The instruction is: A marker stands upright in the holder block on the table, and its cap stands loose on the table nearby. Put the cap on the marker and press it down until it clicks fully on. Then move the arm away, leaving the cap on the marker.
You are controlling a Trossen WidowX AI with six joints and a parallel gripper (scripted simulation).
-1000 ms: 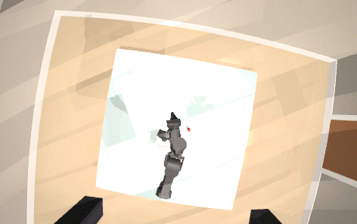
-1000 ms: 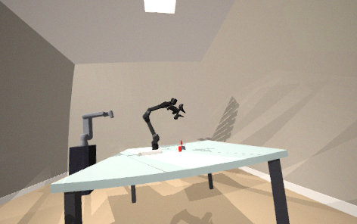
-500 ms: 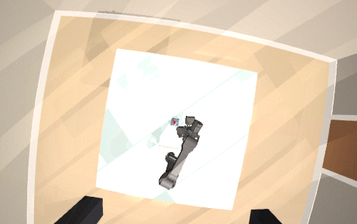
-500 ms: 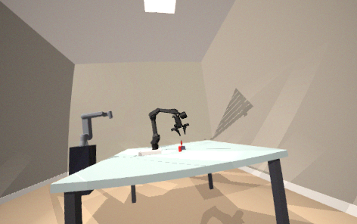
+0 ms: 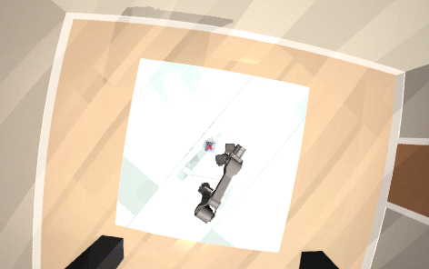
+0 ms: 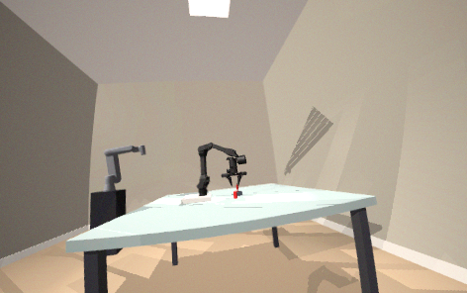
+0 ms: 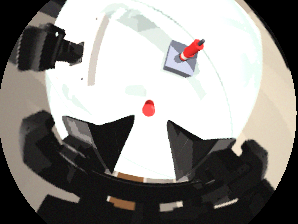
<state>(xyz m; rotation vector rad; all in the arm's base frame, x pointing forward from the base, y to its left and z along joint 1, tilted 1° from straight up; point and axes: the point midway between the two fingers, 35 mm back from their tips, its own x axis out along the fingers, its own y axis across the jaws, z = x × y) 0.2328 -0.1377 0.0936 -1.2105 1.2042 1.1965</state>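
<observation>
My gripper tip is 60 mm above the red cap and 10 mm past it. Round my gripper tip: holder block (120 mm to the left, 70 mm below, 50 mm ahead); red marker (120 mm to the left, 50 mm ahead, 20 mm below).
</observation>
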